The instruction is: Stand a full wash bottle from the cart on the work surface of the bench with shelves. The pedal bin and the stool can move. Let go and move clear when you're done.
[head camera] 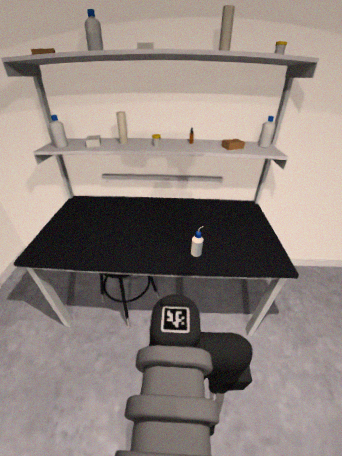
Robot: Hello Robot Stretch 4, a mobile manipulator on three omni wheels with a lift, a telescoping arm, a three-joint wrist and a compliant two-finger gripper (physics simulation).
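Frame: origin at the robot's base, x back, y left, z down, level; metres.
Where they show: end effector, tool point: [206, 395].
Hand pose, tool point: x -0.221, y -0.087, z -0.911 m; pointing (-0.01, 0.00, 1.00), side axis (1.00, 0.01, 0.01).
Note:
After its pixels a point has its place.
A white wash bottle [197, 246] @[x -0.877, y -0.106, z -0.811 m] with a blue cap and a thin bent spout stands upright on the black work surface of the bench with shelves [125, 235], right of the middle and near the front edge. Its fill level is hard to tell. My gripper [216, 412] is low in the view, in front of the bench and well apart from the bottle. It is mostly hidden under the wrist and arm; the parts of the fingers that show look open, with no bottle between them. The black stool [124, 300] @[x -0.875, y 0.353, z -0.272 m] is partly under the bench, left of the middle. The cart and pedal bin do not show.
The lower shelf [170, 147] holds large bottles, a roll, small jars and boxes. The upper shelf [170, 56] holds similar things. A grey rail [162, 177] @[x -1.567, y 0.132, z -0.913 m] is on the wall behind the bench. The bench's front legs [52, 300] @[x -0.791, y 0.823, z -0.338 m] [265, 307] @[x -0.797, y -0.577, z -0.381 m] stand at both sides.

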